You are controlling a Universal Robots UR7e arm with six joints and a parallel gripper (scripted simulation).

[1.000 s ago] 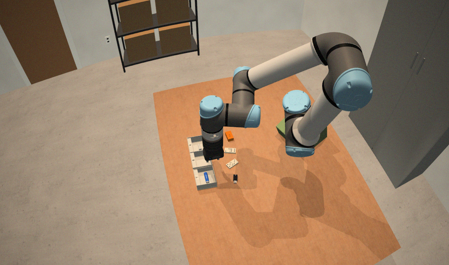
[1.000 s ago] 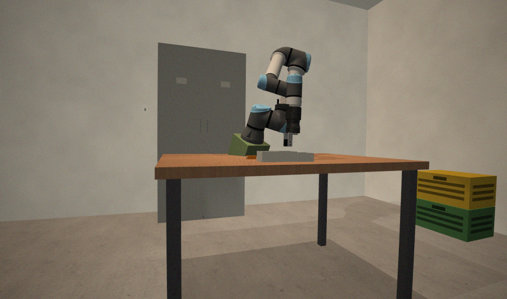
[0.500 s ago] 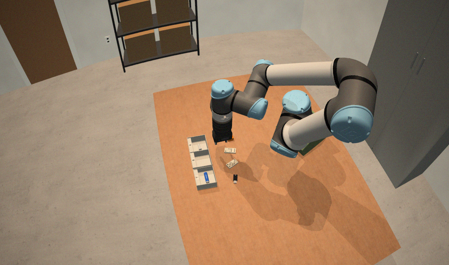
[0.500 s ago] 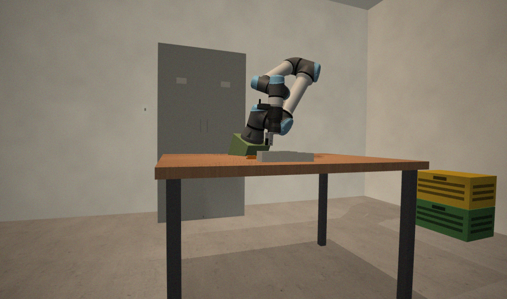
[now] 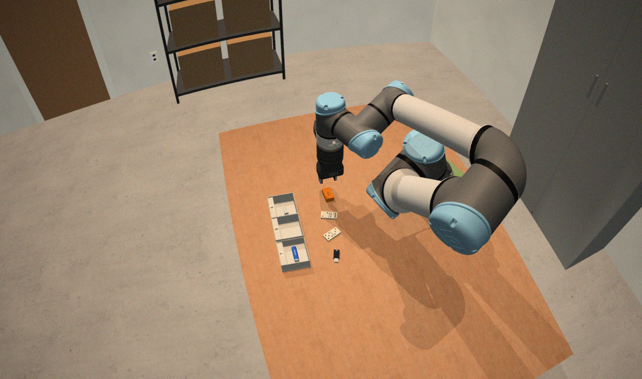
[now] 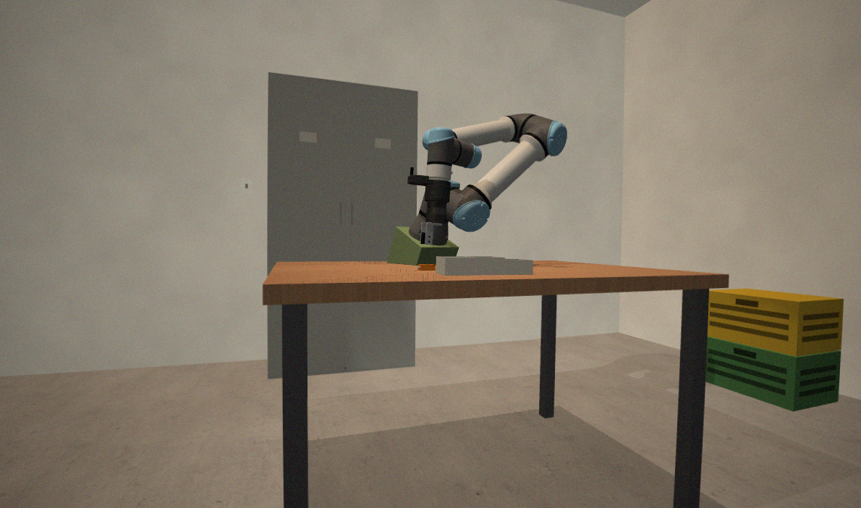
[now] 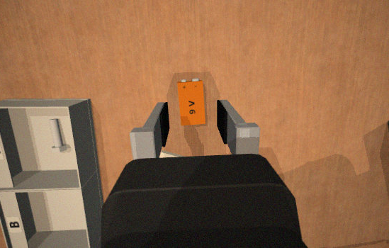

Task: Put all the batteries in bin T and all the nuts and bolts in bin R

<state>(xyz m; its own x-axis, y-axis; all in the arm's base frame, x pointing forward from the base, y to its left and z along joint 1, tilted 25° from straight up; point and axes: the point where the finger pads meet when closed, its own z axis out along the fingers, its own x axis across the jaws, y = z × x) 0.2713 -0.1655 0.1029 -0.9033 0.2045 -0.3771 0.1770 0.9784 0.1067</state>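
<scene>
The orange 9 V battery is 9 cm below my hand and 1 cm to the right of it. Also, from my hand: black USB stick (22 cm to the left, 9 cm below, 8 cm ahead); grey bolt (15 cm ahead, 8 cm below, 1 cm to the left); grey bin row (17 cm ahead, 9 cm to the left, 7 cm below).
</scene>
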